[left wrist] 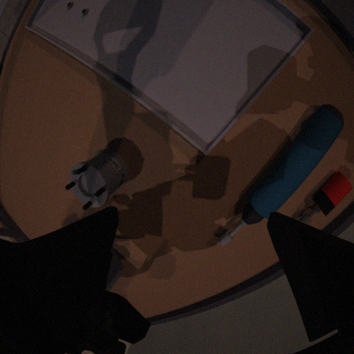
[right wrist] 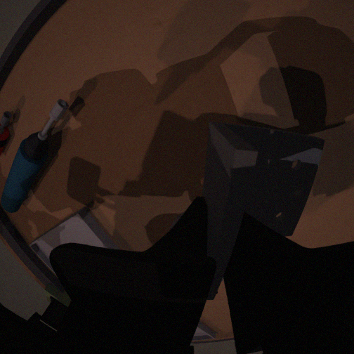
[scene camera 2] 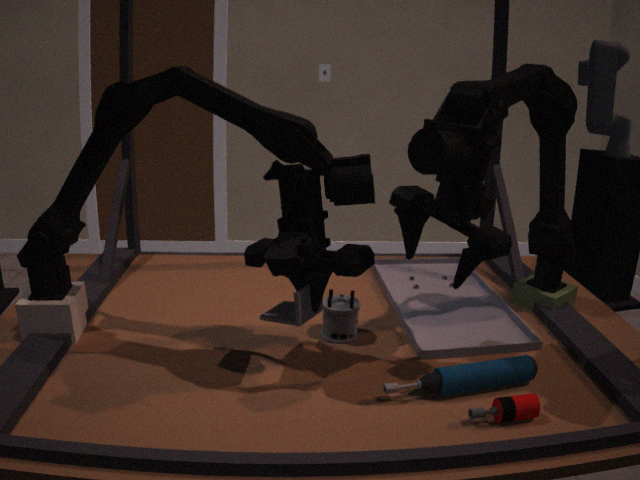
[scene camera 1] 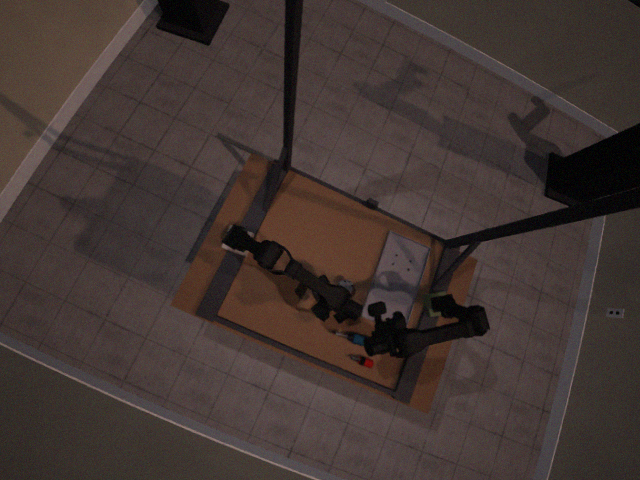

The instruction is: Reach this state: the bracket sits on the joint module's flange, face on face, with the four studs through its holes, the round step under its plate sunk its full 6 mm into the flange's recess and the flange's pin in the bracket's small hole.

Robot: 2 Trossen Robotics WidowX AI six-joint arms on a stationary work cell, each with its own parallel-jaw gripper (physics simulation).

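Places are measured from the left arm's base along level axes (x down, y ahead, z right), in metres.
Where they show: left gripper, between the fingertips: (scene camera 2: 431, 273) (scene camera 1: 370, 320); right gripper, between the fingertips: (scene camera 2: 312, 310); left arm's base, origin of its link: (scene camera 2: 546, 284) (scene camera 1: 438, 304); right arm's base, origin of its link: (scene camera 2: 50, 292) (scene camera 1: 237, 240).
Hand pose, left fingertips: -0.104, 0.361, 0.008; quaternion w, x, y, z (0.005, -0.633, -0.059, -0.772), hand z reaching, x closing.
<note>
Things, the pixels of their centre, and the offset from my left fingertips, as dx, dy, dz.
- joint module, middle of its body: (scene camera 2: 340, 315) (scene camera 1: 345, 287) +0.110, +0.053, +0.141
- grey L-shaped bracket, middle of its body: (scene camera 2: 290, 301) +0.055, +0.157, +0.132
- pale tray, middle of its body: (scene camera 2: 445, 298) (scene camera 1: 397, 280) +0.139, -0.200, +0.126
- blue driver, middle of its body: (scene camera 2: 464, 378) (scene camera 1: 361, 340) +0.127, +0.016, -0.099
- short red driver, middle of its body: (scene camera 2: 503, 409) (scene camera 1: 361, 360) +0.130, +0.032, -0.183
The joint module (scene camera 1: 346, 285) (scene camera 2: 340, 321) (left wrist: 107, 172) stands upright on the table, its flange and four dark studs facing up. The grey L-shaped bracket (scene camera 2: 283, 312) (right wrist: 280, 187) is in the air to the left of the module in scene camera 2, near the height of its flange and apart from it. My right gripper (scene camera 2: 311, 297) (right wrist: 207, 204) is shut on the bracket's upright wall; the plate with holes sticks out sideways, roughly level. The step under the plate is hidden. My left gripper (scene camera 2: 432, 271) (left wrist: 197, 218) is open and empty, high above the tray's near part.
A pale tray (scene camera 1: 373, 289) (scene camera 2: 480, 347) (left wrist: 165, 121) with several small nuts lies to the right of the module in scene camera 2. A blue driver (scene camera 1: 356, 338) (scene camera 2: 485, 375) (left wrist: 295, 165) and a short red driver (scene camera 1: 367, 362) (scene camera 2: 522, 408) (left wrist: 338, 189) lie near the front edge.
</note>
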